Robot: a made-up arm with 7 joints. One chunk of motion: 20 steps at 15 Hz.
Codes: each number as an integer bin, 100 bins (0 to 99) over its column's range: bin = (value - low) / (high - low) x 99, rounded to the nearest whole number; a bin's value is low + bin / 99 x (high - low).
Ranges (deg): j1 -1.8..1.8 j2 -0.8..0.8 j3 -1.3..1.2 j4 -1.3..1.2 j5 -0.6..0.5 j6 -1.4..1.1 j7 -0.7..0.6
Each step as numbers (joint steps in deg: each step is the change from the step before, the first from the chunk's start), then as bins.
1 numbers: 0.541 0.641 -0.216 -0.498 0.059 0.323 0.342
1 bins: 64 89 43 32 59 68 79
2 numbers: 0.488 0.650 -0.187 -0.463 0.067 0.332 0.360
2 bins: 63 90 44 33 60 69 81
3 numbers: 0.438 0.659 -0.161 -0.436 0.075 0.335 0.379
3 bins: 62 90 45 34 61 69 82
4 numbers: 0.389 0.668 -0.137 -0.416 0.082 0.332 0.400
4 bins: 60 91 46 35 61 69 84
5 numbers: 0.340 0.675 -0.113 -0.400 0.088 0.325 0.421
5 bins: 59 91 47 36 62 68 85
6 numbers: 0.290 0.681 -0.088 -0.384 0.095 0.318 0.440
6 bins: 57 92 48 36 63 68 87
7 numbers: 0.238 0.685 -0.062 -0.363 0.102 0.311 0.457
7 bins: 56 92 49 37 63 68 88
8 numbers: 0.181 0.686 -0.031 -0.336 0.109 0.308 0.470
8 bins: 54 92 50 38 64 68 89
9 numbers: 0.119 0.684 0.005 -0.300 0.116 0.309 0.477
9 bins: 53 92 52 40 64 68 90
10 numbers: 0.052 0.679 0.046 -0.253 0.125 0.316 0.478
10 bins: 51 92 53 41 65 68 90
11 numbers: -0.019 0.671 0.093 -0.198 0.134 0.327 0.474
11 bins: 49 91 55 44 66 68 89
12 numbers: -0.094 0.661 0.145 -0.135 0.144 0.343 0.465
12 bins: 47 90 57 46 67 69 89
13 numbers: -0.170 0.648 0.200 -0.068 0.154 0.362 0.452
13 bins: 45 90 59 49 68 70 88
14 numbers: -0.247 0.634 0.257 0.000 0.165 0.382 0.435
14 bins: 43 89 62 51 69 71 86
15 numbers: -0.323 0.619 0.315 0.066 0.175 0.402 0.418
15 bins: 41 88 64 54 70 71 85
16 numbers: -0.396 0.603 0.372 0.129 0.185 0.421 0.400
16 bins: 39 87 66 57 71 72 84
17 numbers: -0.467 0.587 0.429 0.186 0.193 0.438 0.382
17 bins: 37 86 68 59 71 73 82
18 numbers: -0.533 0.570 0.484 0.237 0.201 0.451 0.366
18 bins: 35 85 71 61 72 73 81
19 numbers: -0.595 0.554 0.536 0.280 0.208 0.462 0.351
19 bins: 33 84 73 63 73 74 80
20 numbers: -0.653 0.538 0.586 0.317 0.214 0.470 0.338
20 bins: 32 83 75 64 73 74 79
